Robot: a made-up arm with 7 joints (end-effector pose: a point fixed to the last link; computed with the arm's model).
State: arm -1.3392 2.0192 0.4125 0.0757 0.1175 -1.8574 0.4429
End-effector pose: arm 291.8 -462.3 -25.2 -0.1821 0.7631 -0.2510 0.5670
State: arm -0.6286 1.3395 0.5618 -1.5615 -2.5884 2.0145 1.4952
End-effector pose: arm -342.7 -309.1 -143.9 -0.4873 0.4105 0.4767 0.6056
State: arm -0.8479 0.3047 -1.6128 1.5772 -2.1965 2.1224 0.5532
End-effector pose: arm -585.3 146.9 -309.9 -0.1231 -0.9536 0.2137 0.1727
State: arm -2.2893 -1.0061 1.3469 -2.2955 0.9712 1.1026 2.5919
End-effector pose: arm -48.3 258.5 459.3 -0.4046 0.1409 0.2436 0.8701
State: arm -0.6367 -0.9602 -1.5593 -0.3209 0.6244 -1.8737 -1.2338
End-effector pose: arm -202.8 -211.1 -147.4 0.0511 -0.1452 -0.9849 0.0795
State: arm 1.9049 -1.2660 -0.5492 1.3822 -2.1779 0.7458 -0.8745
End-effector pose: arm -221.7 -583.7 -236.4 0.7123 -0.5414 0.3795 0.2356
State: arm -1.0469 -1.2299 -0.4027 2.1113 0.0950 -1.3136 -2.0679
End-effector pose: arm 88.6 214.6 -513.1 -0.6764 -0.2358 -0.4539 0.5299
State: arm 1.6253 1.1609 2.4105 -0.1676 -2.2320 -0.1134 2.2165
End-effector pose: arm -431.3 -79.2 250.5 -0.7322 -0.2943 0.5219 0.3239
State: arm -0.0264 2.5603 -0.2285 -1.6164 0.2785 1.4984 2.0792
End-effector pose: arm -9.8 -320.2 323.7 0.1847 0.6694 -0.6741 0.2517
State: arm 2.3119 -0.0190 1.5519 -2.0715 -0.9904 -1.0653 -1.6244
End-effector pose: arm -77.8 -44.0 161.7 0.0735 0.7485 -0.6236 0.2133
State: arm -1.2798 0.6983 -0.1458 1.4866 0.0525 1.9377 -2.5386
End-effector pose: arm -595.9 -107.5 -512.6 0.3641 -0.8737 -0.3122 0.0817
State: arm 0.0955 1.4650 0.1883 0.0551 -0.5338 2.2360 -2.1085
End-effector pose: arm -231.5 -189.9 841.5 0.1335 -0.2548 0.4915 0.8220
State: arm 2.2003 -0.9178 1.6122 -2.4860 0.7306 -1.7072 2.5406
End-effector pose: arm -87.4 -291.3 -297.5 0.0414 0.9316 -0.3589 0.0399
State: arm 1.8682 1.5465 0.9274 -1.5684 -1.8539 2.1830 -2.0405
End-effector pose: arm 183.0 510.8 551.8 -0.5705 -0.0394 -0.6217 0.5353
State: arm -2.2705 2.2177 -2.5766 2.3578 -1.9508 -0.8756 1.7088
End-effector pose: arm -197.1 -423.6 -535.6 -0.5030 -0.6061 0.4760 0.3911
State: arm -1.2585 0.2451 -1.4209 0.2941 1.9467 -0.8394 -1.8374
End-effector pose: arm -160.9 256.9 -278.1 -0.1964 -0.3518 -0.5294 0.7466
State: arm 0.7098 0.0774 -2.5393 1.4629 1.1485 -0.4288 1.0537
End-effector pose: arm -268.8 215.7 551.0 -0.4344 0.5535 0.0329 0.7098
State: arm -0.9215 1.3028 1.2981 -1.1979 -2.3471 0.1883 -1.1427
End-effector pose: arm -170.6 -11.8 -483.2 -0.7543 -0.4097 -0.3225 0.3991
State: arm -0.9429 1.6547 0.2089 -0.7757 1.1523 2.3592 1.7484
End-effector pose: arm -262.0 -43.9 128.8 -0.4949 -0.6914 -0.5263 0.0011
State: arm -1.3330 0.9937 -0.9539 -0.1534 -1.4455 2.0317 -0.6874
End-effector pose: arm 203.4 -260.4 356.0 0.5473 0.2565 0.7812 0.1559
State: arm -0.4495 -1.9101 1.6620 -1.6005 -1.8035 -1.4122 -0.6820
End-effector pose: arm 247.2 -62.4 48.5 -0.1752 0.4145 0.4490 0.7720
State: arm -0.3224 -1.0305 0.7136 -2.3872 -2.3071 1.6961 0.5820
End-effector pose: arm -65.5 -269.1 -718.0 -0.7773 0.3031 -0.2451 0.4939
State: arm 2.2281 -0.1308 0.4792 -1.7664 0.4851 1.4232 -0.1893
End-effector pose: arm -116.9 -88.4 -202.1 -0.9215 -0.1463 -0.0670 0.3535
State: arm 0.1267 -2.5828 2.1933 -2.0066 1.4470 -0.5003 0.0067
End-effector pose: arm -206.3 59.9 -88.4 0.6924 -0.3889 -0.1813 0.5801
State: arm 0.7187 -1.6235 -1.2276 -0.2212 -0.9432 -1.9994 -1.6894
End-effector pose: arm -42.6 -436.6 58.2 0.1606 0.2225 -0.9421 0.1927
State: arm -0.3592 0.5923 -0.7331 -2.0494 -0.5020 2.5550 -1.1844
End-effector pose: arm -377.0 193.3 186.9 -0.4361 -0.0735 0.3763 0.8141
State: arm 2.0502 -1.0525 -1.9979 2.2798 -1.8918 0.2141 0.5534
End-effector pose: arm -90.6 -545.4 522.3 0.2708 0.0758 0.8936 0.3499
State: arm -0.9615 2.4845 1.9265 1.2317 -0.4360 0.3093 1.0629
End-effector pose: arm -9.7 -458.4 -42.5 -0.8539 -0.2925 0.3311 0.2750
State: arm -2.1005 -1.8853 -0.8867 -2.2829 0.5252 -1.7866 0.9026
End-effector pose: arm 124.4 -107.4 -160.6 0.6846 -0.1534 0.2484 0.6679
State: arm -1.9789 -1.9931 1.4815 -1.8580 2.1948 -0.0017 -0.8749
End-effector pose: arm 304.9 -355.3 136.6 0.4216 0.5289 -0.7359 0.0305
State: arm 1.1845 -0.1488 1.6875 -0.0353 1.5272 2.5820 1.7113
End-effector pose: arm -289.7 329.9 100.4 -0.1447 0.2172 0.7129 0.6509
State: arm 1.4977 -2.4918 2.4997 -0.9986 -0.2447 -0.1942 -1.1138
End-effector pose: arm -226.1 -145.6 483.2 -0.4984 0.1174 0.7215 0.4661
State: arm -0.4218 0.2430 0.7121 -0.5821 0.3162 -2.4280 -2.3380
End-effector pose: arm -439.4 199.7 -168.3 0.0248 0.9974 0.0666 0.0111
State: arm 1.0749 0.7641 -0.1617 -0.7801 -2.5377 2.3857 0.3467
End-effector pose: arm 43.7 -416.8 496.9 0.7925 -0.0138 -0.1859 0.5807
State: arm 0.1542 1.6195 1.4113 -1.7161 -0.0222 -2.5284 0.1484
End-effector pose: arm 90.3 -304.6 354.6 0.6993 -0.0692 0.2069 0.6807
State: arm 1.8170 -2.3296 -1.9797 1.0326 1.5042 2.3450 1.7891
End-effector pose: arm 321.5 -113.2 575.4 -0.8450 0.0748 -0.5166 0.1160
